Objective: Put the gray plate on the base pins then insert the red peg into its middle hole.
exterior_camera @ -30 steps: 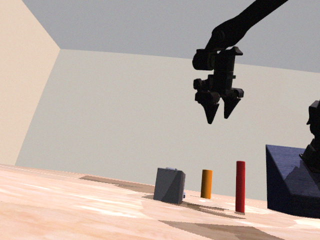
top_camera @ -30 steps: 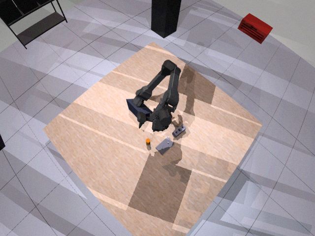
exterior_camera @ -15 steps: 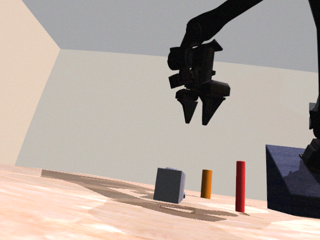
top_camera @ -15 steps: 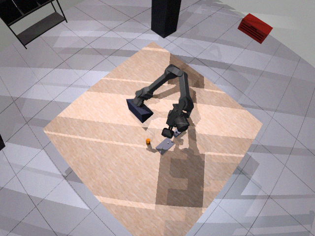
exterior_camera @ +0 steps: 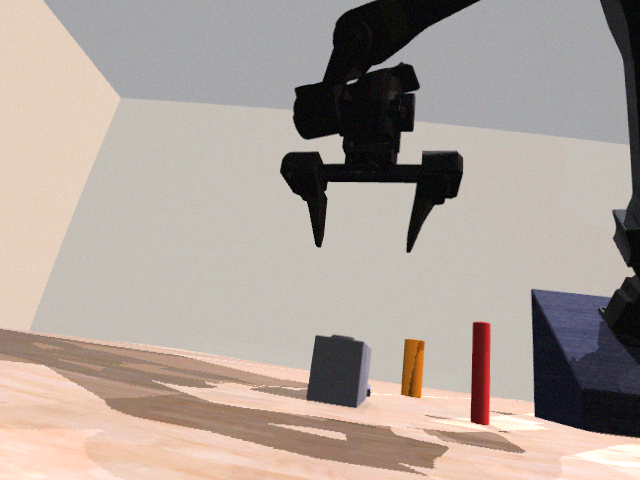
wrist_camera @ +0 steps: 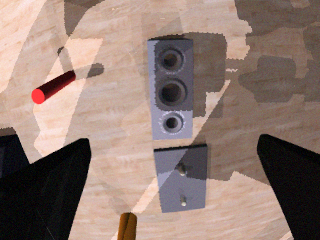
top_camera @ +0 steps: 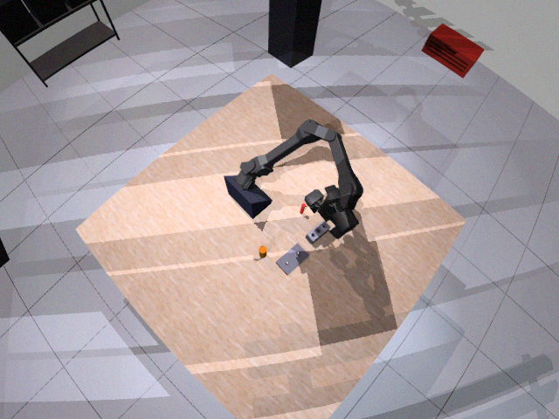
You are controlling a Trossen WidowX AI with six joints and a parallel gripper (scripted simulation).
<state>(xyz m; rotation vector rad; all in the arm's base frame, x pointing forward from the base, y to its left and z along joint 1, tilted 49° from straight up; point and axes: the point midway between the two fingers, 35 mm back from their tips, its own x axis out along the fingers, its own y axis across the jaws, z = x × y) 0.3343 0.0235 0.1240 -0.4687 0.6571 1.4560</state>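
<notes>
Now: gripper tip 110 mm above the gray plate. The rest, counted from my gripper tip: orange cylinder (220 mm to the right, 100 mm below, 90 mm behind); red peg (110 mm behind, 100 mm below, 20 mm to the left); dark base (150 mm to the right, 130 mm below, 10 mm ahead).
</notes>
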